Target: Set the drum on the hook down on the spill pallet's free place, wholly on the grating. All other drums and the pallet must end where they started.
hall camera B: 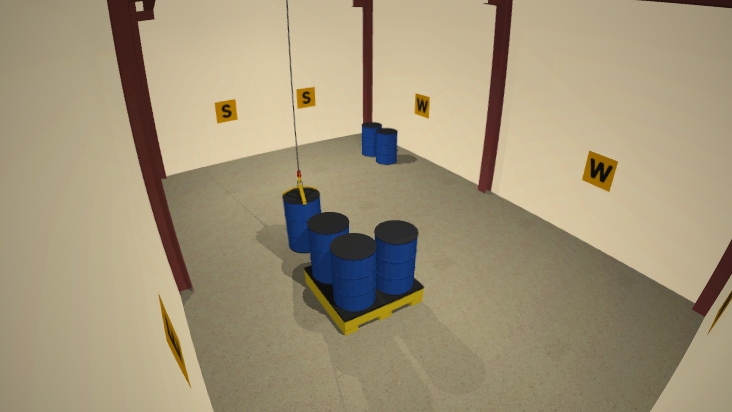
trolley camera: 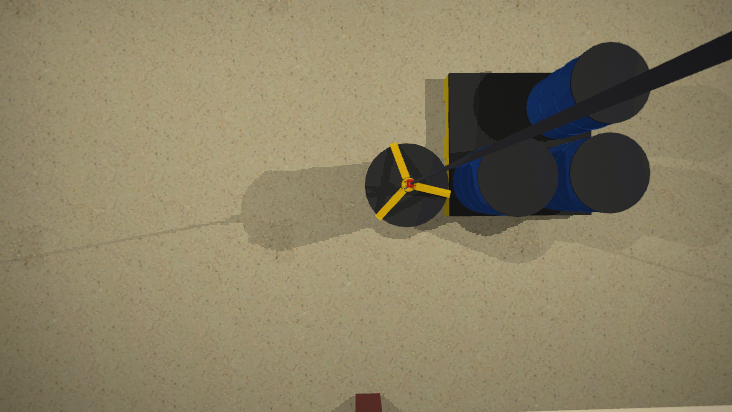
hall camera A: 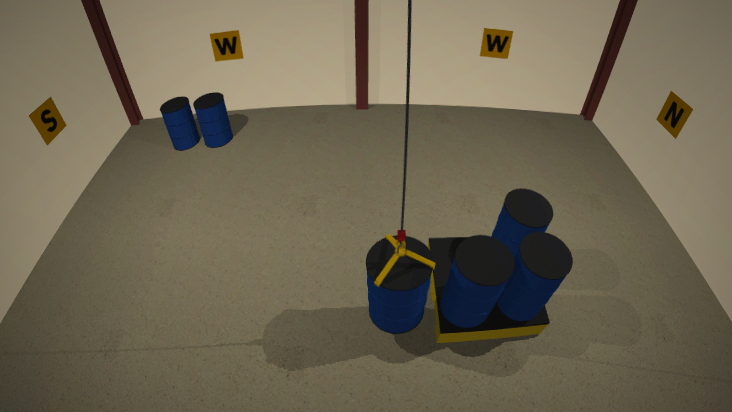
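Note:
The blue drum (hall camera A: 396,307) (hall camera B: 299,227) (trolley camera: 384,179) hangs upright below the hook. My gripper (hall camera A: 401,249) (hall camera B: 301,191) (trolley camera: 408,184), a yellow three-armed clamp, is shut on its rim. The drum hangs off the left side of the spill pallet (hall camera A: 491,331) (hall camera B: 322,301) (trolley camera: 461,102) in hall camera A, close beside the front-left drum (hall camera A: 481,261) (hall camera B: 327,245) (trolley camera: 517,179). A front-right drum (hall camera A: 545,255) (hall camera B: 353,276) (trolley camera: 609,174) and a back-right drum (hall camera A: 527,207) (hall camera B: 395,255) (trolley camera: 604,61) also stand on the pallet. Its back-left place is free.
Two more blue drums (hall camera A: 179,125) (hall camera A: 215,122) (hall camera B: 369,140) (hall camera B: 386,147) stand in the far corner between the S and W walls. A dark red column (hall camera A: 361,56) stands at the W wall. The hoist chain (hall camera A: 407,127) (hall camera B: 292,92) rises from the hook.

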